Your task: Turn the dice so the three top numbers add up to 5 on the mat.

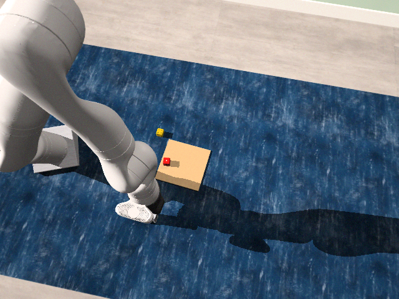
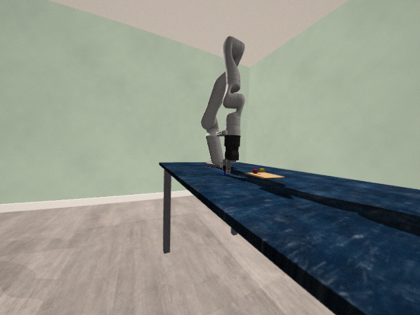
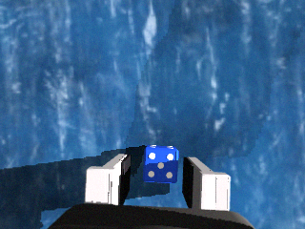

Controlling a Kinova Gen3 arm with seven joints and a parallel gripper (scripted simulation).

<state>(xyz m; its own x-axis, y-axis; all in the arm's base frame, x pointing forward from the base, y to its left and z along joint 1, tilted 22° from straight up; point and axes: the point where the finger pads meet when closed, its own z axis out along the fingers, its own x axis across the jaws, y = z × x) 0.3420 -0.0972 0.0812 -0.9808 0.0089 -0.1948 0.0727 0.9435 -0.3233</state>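
Right now my hand is 20 mm above the blue die and 10 mm to the left of it. From my hand the other things lie so: red die (180 mm to the left, 10 mm below); then tan mat (190 mm to the left, 50 mm ahead, 20 mm below); then yellow die (270 mm to the left, 50 mm behind, 20 mm below).
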